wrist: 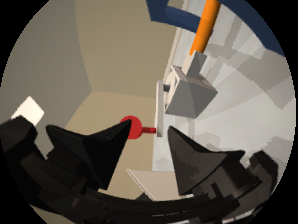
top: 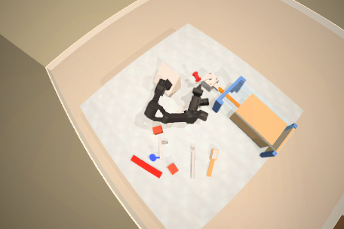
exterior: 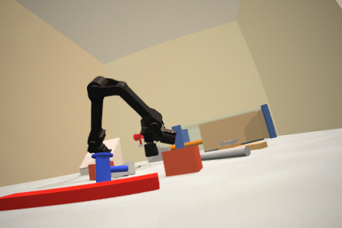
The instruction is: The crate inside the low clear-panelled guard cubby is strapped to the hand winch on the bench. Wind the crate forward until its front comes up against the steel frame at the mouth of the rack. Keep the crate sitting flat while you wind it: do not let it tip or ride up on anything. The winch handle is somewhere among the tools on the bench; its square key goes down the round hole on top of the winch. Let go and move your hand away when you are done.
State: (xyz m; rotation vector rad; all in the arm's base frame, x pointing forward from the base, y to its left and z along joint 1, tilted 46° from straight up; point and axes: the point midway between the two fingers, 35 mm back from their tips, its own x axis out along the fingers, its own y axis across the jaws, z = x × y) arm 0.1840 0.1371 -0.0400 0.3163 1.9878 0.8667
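The winch handle is 50 mm to the left of my gripper tip, 40 mm behind it and 10 mm below it. Also, from my gripper tip: grey winch 100 mm to the left, 100 mm below, 30 mm behind; then red knob 60 mm behind, 20 mm to the left, 10 mm above; then blue frame post 140 mm ahead, 130 mm to the left, 20 mm below.
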